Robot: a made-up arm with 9 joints. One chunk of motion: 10 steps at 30 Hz.
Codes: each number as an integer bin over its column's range. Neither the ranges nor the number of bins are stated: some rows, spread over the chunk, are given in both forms.
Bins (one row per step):
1: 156 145 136 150 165 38
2: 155 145 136 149 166 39
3: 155 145 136 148 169 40
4: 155 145 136 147 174 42
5: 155 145 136 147 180 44
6: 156 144 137 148 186 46
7: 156 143 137 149 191 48
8: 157 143 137 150 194 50
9: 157 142 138 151 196 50
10: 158 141 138 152 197 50
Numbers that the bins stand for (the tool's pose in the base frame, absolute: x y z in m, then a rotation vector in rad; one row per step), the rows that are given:
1: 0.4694 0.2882 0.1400 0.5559 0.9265 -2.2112
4: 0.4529 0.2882 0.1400 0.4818 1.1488 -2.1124
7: 0.4694 0.2553 0.1565 0.5312 1.5688 -1.9641
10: 0.5024 0.2224 0.1729 0.6053 1.7171 -1.9147
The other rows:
2: 0.4529 0.2882 0.1400 0.5312 0.9512 -2.1865
3: 0.4529 0.2882 0.1400 0.5065 1.0253 -2.1618
5: 0.4529 0.2882 0.1400 0.4818 1.2971 -2.0629
6: 0.4694 0.2718 0.1565 0.5065 1.4453 -2.0135
8: 0.4859 0.2553 0.1565 0.5559 1.6429 -1.9147
9: 0.4859 0.2388 0.1729 0.5806 1.6924 -1.9147

